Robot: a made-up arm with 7 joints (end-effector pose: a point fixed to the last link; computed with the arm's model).
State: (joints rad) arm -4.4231 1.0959 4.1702 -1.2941 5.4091 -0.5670 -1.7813
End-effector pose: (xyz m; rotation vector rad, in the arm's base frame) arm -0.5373 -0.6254 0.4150 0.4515 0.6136 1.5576
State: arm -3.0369 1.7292 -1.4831 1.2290 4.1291 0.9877 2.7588
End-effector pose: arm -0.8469 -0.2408 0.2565 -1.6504 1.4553 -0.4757
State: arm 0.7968 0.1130 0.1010 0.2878 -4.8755 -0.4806 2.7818
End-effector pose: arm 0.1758 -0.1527 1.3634 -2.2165 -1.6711 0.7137
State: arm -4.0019 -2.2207 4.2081 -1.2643 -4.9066 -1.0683 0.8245
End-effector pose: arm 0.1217 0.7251 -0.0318 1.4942 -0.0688 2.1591
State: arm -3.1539 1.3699 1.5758 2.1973 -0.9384 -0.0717 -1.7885
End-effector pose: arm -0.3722 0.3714 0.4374 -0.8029 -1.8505 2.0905
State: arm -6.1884 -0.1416 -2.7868 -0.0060 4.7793 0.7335 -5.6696
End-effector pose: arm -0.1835 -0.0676 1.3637 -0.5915 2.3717 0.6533
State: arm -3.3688 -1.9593 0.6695 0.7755 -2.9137 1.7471 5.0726
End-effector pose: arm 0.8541 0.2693 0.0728 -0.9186 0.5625 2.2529
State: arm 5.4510 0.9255 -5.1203 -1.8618 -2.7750 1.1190 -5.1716
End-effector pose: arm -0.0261 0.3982 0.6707 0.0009 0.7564 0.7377
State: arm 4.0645 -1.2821 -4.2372 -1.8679 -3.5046 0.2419 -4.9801
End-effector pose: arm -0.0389 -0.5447 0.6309 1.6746 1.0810 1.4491
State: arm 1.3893 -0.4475 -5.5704 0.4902 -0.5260 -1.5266 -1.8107
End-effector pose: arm -0.1846 0.4085 1.1987 1.5893 -0.0019 0.1203
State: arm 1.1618 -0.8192 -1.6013 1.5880 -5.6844 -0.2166 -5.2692
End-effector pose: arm 0.1944 0.6132 0.7712 0.9781 -1.2289 -0.0644
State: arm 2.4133 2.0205 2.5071 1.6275 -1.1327 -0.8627 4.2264
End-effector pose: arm -0.6734 -0.3805 0.3974 -1.0509 2.2039 0.4785
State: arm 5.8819 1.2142 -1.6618 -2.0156 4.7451 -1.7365 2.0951
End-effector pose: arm 0.5932 -0.0274 0.3559 0.3168 -0.3547 0.5127
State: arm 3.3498 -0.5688 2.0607 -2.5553 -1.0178 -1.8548 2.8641
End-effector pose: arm 0.2250 -0.1751 0.6158 -0.0912 -0.9573 0.0688
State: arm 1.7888 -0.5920 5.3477 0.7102 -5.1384 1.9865 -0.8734
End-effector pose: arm 0.1264 0.2362 1.1198 -0.8871 1.2153 0.3625
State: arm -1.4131 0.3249 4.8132 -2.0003 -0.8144 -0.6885 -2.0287
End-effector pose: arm 0.3931 0.1100 0.7131 0.8545 -0.0874 -2.5936
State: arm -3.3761 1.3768 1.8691 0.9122 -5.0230 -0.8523 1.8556
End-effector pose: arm -0.9325 0.1065 0.5196 -0.6926 1.1014 -1.8050
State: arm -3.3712 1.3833 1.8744 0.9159 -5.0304 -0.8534 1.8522
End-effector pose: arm -0.9323 0.1114 0.5156 -0.6916 1.1037 -1.8137
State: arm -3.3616 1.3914 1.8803 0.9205 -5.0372 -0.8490 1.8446
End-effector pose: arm -0.9317 0.1212 0.5111 -0.6905 1.1146 -1.8287
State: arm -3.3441 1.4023 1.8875 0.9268 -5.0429 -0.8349 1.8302
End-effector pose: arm -0.9300 0.1394 0.5056 -0.6887 1.1411 -1.8537
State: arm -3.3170 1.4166 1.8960 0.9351 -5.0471 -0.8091 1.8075
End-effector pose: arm -0.9266 0.1678 0.4989 -0.6858 1.1868 -1.8901
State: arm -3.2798 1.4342 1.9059 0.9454 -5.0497 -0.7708 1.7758
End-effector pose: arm -0.9201 0.2066 0.4915 -0.6820 1.2539 -1.9362
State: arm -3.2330 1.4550 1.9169 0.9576 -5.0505 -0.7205 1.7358
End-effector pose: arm -0.9093 0.2548 0.4833 -0.6763 1.3429 -1.9882
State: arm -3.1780 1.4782 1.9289 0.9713 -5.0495 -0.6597 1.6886
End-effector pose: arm -0.8929 0.3103 0.4749 -0.6683 1.4528 -2.0403
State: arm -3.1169 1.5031 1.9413 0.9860 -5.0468 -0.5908 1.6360
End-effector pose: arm -0.8703 0.3700 0.4668 -0.6575 1.5801 -2.0862
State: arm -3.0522 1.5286 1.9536 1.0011 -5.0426 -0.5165 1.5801
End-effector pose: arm -0.8417 0.4305 0.4592 -0.6439 1.7201 -2.1198
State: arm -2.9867 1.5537 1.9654 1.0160 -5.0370 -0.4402 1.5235
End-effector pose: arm -0.8081 0.4885 0.4524 -0.6272 1.8660 -2.1369
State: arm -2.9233 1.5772 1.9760 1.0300 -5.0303 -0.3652 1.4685
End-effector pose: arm -0.7717 0.5412 0.4468 -0.6085 2.0097 -2.1363
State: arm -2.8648 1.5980 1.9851 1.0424 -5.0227 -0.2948 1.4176
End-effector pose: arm -0.7351 0.5865 0.4425 -0.5887 2.1433 -2.1196
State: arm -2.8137 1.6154 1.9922 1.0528 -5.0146 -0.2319 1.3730
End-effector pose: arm -0.7011 0.6234 0.4394 -0.5692 2.2598 -2.0919
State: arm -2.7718 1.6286 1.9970 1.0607 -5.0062 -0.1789 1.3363
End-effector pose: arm -0.6720 0.6517 0.4375 0.5397 -2.3030 2.0145
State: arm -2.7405 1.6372 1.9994 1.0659 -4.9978 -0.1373 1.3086
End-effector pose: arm -0.6496 0.6717 0.4371 0.5160 -2.3264 1.9460
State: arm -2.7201 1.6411 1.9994 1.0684 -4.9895 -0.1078 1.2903
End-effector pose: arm -0.6348 0.6842 0.4378 0.5009 -2.3438 1.9000
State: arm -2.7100 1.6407 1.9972 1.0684 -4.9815 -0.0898 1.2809
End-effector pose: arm -0.6275 0.6903 0.4398 0.4933 -2.3552 1.8748
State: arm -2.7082 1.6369 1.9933 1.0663 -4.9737 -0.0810 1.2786
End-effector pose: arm -0.6263 0.6915 0.4426 0.4916 -2.3619 1.8661
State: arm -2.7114 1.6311 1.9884 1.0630 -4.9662 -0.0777 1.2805
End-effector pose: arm -0.6289 0.6897 0.4459 0.4938 -2.3657 1.8670
